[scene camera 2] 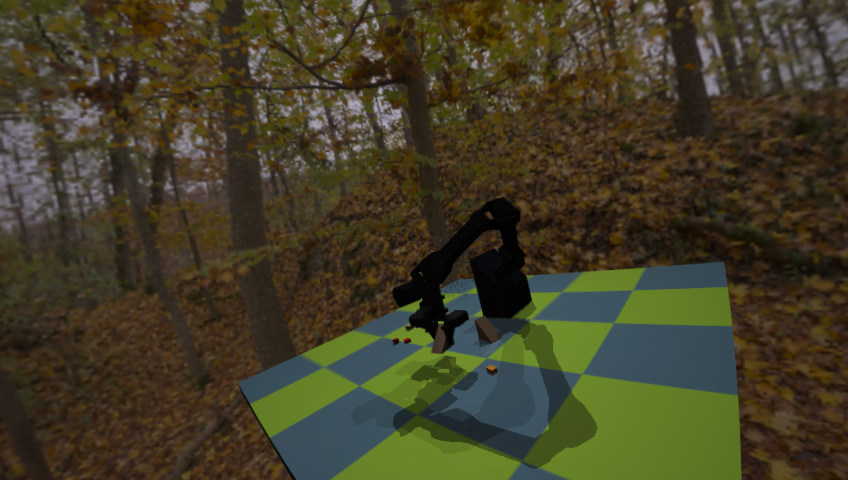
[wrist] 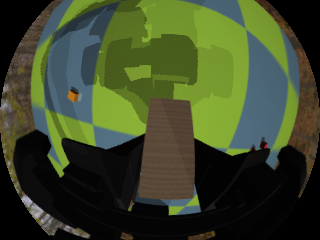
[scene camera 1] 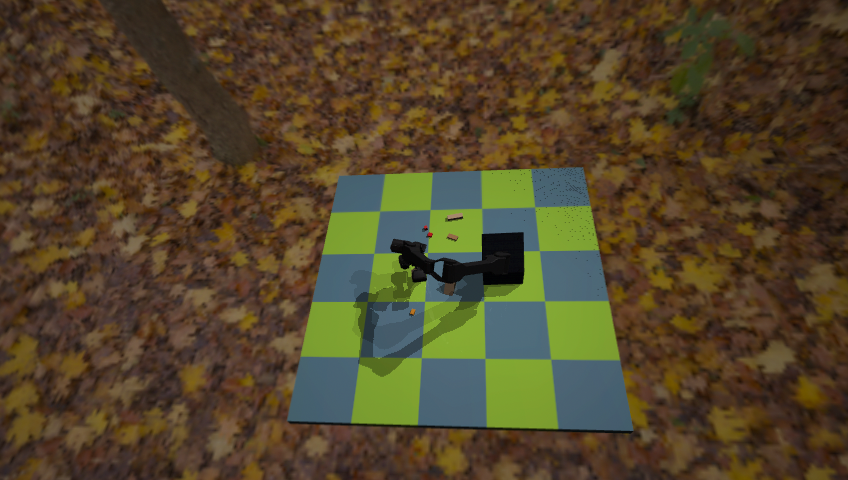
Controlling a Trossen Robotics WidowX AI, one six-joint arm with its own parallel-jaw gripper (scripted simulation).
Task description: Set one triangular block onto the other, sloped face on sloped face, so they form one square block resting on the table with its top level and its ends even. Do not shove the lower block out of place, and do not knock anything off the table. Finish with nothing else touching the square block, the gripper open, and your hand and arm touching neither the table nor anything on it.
My gripper (scene camera 2: 444, 344) carries a triangular block (wrist: 167, 172).
My gripper is seen too in the wrist view (wrist: 167, 138).
